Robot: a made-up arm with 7 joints. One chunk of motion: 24 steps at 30 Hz.
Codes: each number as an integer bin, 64 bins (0 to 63) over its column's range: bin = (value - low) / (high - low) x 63, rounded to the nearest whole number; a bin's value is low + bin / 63 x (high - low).
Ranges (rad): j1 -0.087..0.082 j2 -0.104..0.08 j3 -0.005..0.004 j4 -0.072..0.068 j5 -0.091..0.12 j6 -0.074..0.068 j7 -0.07..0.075
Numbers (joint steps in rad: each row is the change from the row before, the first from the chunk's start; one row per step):
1: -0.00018 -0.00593 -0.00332 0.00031 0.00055 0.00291 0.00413
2: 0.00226 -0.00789 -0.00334 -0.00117 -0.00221 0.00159 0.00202
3: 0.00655 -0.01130 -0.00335 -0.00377 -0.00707 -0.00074 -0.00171
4: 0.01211 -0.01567 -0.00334 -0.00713 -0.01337 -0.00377 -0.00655
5: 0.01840 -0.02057 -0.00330 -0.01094 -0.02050 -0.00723 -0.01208
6: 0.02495 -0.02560 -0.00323 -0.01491 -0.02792 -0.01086 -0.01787
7: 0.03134 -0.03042 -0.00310 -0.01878 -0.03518 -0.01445 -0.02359
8: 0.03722 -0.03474 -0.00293 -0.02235 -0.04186 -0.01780 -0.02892
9: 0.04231 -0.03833 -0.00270 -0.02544 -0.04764 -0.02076 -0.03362
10: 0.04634 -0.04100 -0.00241 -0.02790 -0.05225 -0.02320 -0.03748
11: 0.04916 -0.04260 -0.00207 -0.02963 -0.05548 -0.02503 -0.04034
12: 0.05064 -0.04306 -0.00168 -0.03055 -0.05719 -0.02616 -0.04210
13: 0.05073 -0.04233 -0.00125 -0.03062 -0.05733 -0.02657 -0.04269
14: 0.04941 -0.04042 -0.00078 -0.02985 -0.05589 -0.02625 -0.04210
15: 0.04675 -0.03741 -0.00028 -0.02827 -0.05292 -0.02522 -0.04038
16: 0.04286 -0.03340 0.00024 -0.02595 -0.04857 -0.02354 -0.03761
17: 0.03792 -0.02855 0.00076 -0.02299 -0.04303 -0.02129 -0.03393
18: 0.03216 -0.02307 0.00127 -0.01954 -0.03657 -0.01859 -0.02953
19: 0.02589 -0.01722 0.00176 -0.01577 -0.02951 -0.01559 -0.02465
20: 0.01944 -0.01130 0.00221 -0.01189 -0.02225 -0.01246 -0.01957
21: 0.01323 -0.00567 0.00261 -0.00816 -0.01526 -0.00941 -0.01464
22: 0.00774 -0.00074 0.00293 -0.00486 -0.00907 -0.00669 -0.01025
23: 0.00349 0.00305 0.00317 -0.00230 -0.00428 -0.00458 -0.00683
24: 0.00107 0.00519 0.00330 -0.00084 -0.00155 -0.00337 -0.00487
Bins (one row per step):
1: 32 34 12 33 27 34 32
2: 33 33 12 32 27 34 31
3: 35 32 12 31 25 33 30
4: 37 30 12 29 23 31 28
5: 39 29 12 27 21 30 25
6: 42 27 12 26 19 28 23
7: 44 25 13 24 17 26 20
8: 46 24 14 22 15 25 18
9: 48 22 16 21 13 24 16
10: 50 22 18 20 12 23 14
11: 51 21 21 19 11 22 13
12: 51 21 23 19 10 21 12
13: 51 21 26 19 10 21 12
14: 51 22 30 19 10 21 12
15: 50 23 33 20 11 22 13
16: 48 24 37 21 13 22 14
17: 47 26 40 22 14 23 16
18: 44 28 44 24 16 25 18
19: 42 30 47 25 18 26 20
20: 40 32 50 27 21 27 22
21: 37 34 53 29 23 29 24
22: 35 35 56 30 24 30 26
23: 34 37 57 31 26 31 27
24: 33 37 58 32 27 31 28

